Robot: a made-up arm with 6 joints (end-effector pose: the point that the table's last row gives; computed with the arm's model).
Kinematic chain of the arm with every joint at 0, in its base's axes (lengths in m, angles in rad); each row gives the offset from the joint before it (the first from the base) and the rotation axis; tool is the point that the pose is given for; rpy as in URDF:
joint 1: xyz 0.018 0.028 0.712 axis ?
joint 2: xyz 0 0.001 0.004 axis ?
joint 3: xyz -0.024 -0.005 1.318 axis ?
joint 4: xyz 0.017 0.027 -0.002 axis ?
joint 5: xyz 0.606 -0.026 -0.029 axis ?
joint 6: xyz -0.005 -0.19 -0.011 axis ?
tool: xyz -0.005 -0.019 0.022 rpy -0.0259 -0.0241 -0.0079
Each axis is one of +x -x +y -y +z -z.
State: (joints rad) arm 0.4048 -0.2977 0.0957 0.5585 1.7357 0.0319
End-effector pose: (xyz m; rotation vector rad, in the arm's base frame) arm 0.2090 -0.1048 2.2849 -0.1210 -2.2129 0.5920
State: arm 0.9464 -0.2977 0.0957 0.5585 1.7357 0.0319
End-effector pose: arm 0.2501 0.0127 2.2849 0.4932 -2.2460 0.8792
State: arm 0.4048 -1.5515 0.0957 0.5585 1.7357 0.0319
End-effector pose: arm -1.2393 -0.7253 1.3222 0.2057 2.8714 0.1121
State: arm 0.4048 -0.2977 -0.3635 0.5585 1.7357 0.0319
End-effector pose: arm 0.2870 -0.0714 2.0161 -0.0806 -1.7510 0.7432
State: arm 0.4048 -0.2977 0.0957 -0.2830 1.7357 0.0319
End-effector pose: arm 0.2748 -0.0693 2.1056 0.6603 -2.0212 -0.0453
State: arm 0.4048 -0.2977 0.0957 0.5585 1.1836 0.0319
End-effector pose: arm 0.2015 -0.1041 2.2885 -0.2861 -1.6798 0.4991
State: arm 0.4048 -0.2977 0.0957 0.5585 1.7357 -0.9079
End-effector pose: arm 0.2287 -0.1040 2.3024 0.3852 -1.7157 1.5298
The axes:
joint 1: +z
joint 2: +y
joint 3: -y
joint 4: -x
joint 5: -y
joint 6: -x

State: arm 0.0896 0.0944 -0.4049 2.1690 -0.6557 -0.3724
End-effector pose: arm 0.7443 0.2357 1.9190 -1.9280 0.4589 -0.1909
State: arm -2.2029 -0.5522 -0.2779 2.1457 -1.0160 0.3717
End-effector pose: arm 0.2199 0.0738 2.1833 0.3093 -2.1863 1.2857
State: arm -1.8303 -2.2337 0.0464 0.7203 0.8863 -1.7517
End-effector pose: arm 0.2245 1.5514 0.3028 -1.7114 -0.7984 0.4548
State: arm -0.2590 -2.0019 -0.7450 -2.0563 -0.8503 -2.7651
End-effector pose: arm -0.7637 0.4014 0.6520 -1.7990 -1.7079 -0.7615
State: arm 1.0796 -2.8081 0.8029 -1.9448 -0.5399 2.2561
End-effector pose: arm -0.5734 -0.8196 -0.6665 -0.8337 2.3834 1.0177
